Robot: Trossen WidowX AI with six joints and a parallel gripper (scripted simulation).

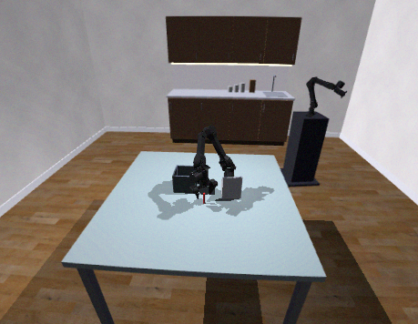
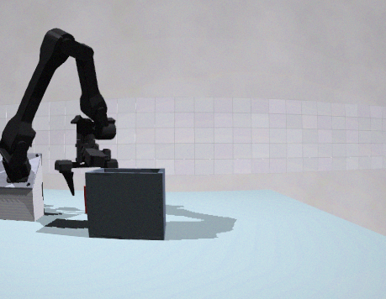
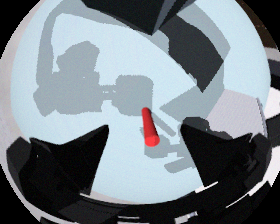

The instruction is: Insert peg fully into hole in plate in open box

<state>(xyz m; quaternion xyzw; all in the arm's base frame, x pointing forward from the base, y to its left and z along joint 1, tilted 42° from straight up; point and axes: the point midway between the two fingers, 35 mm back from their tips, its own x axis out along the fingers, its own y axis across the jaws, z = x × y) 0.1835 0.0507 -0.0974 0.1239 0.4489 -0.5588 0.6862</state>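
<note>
The red peg lies 50 mm below my hand. From my hand the other things lie so: grey plate 120 mm ahead, 210 mm to the right, 40 mm below.
</note>
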